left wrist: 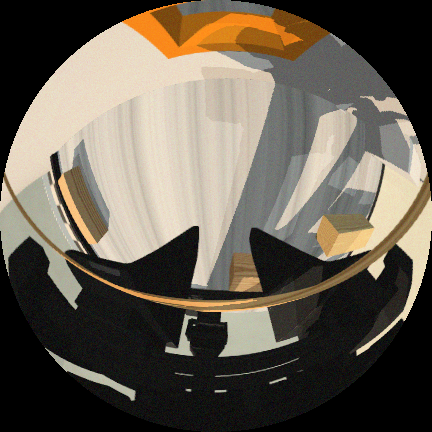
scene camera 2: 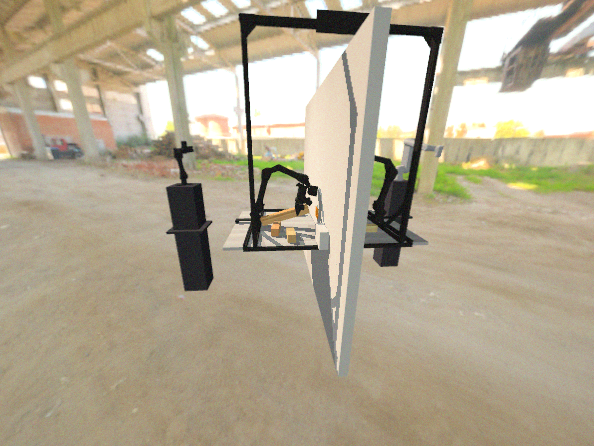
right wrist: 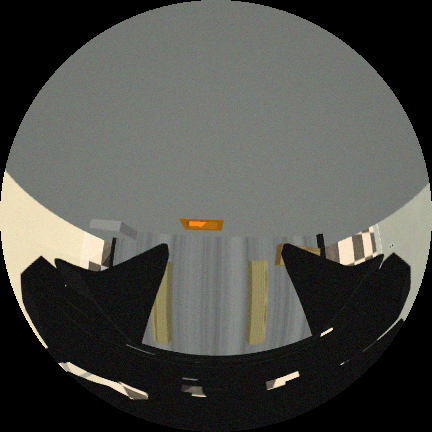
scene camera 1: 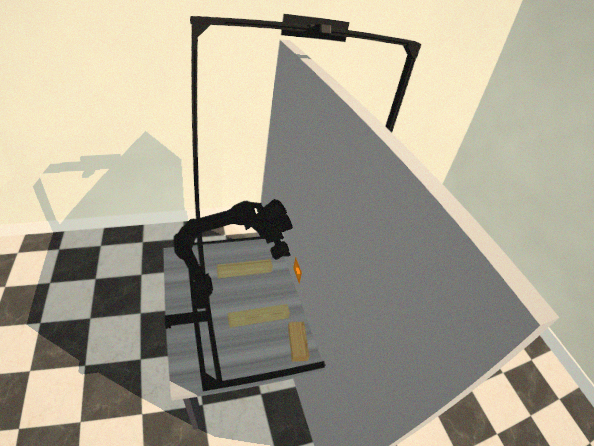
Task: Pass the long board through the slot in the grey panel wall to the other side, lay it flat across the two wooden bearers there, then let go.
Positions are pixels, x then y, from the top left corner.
Scene:
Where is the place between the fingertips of my right gripper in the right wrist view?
At 227,250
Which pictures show my right gripper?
The right wrist view and scene camera 1 only.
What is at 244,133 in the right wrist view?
A grey panel wall.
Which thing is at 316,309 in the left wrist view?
My left gripper.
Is my right gripper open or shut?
Open.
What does my right gripper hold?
Nothing.

